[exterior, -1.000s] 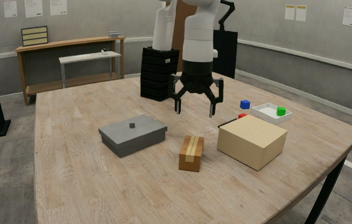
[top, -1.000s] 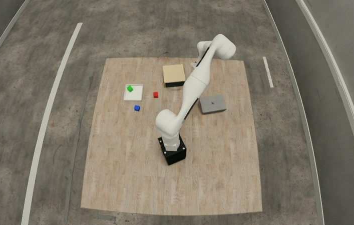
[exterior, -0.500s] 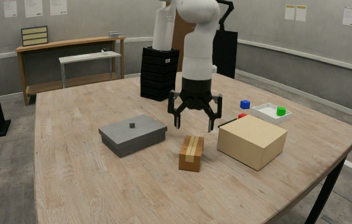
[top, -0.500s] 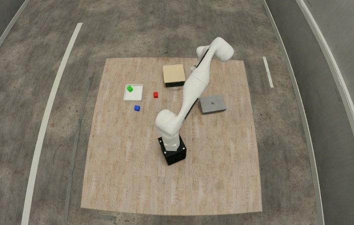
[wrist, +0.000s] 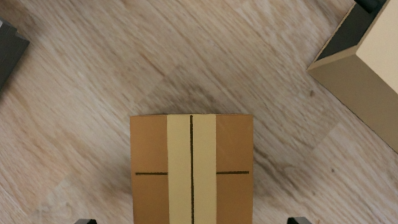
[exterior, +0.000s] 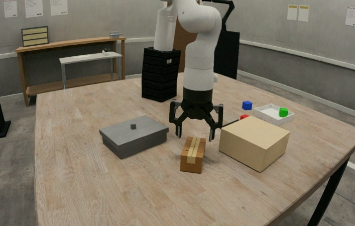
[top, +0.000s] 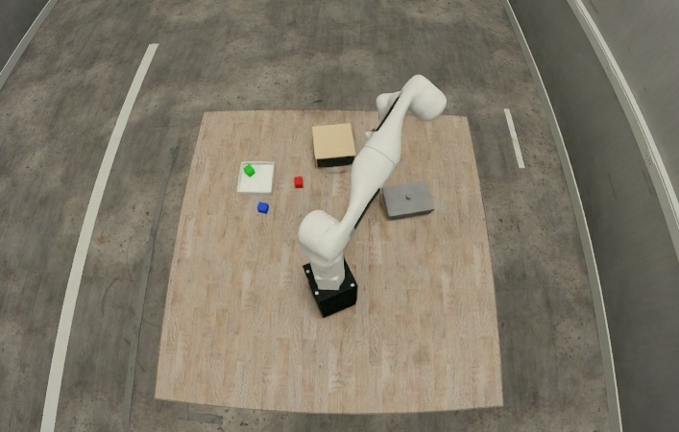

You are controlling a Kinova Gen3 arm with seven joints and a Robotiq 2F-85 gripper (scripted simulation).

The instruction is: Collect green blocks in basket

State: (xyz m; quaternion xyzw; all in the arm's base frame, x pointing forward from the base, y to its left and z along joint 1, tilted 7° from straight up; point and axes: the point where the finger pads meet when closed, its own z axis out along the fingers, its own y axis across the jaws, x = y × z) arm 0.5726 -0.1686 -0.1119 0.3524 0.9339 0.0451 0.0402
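The small cardboard box is 50 mm below my hand. The rest, counted from my hand: light wooden cabinet: 50 mm ahead, 200 mm to the left, 50 mm below; lid: 180 mm behind, 110 mm to the right, 40 mm below; drawer: 30 mm ahead, 200 mm to the left, 50 mm below.
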